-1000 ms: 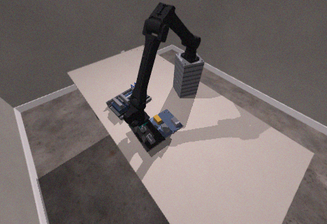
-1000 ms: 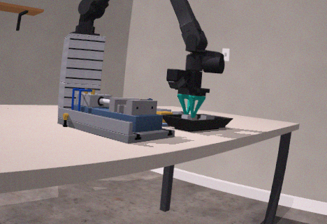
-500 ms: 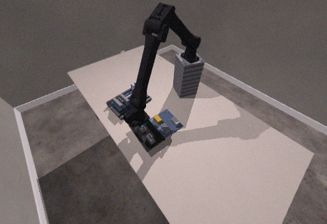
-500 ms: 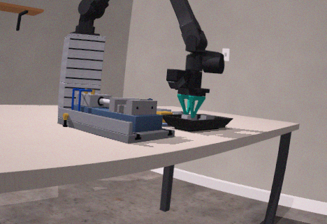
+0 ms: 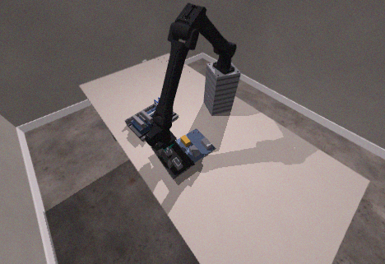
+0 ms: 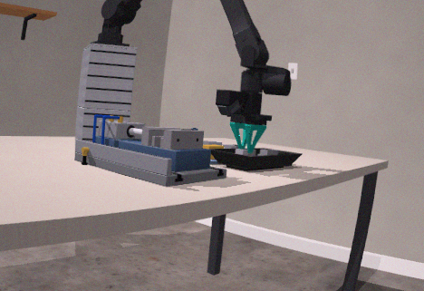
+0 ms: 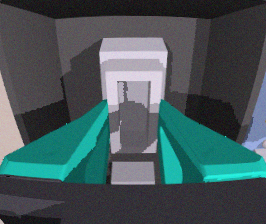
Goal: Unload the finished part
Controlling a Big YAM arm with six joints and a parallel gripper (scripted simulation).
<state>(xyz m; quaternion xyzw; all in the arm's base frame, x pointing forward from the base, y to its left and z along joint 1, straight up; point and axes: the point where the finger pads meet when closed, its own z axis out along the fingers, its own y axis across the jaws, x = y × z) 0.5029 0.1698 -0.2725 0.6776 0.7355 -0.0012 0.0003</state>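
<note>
The yellow block lies 12 cm behind my hand and 2 cm below it. From my hand the other things lie so: blue fixture plate 17 cm behind, 4 cm to the left, 5 cm below.
</note>
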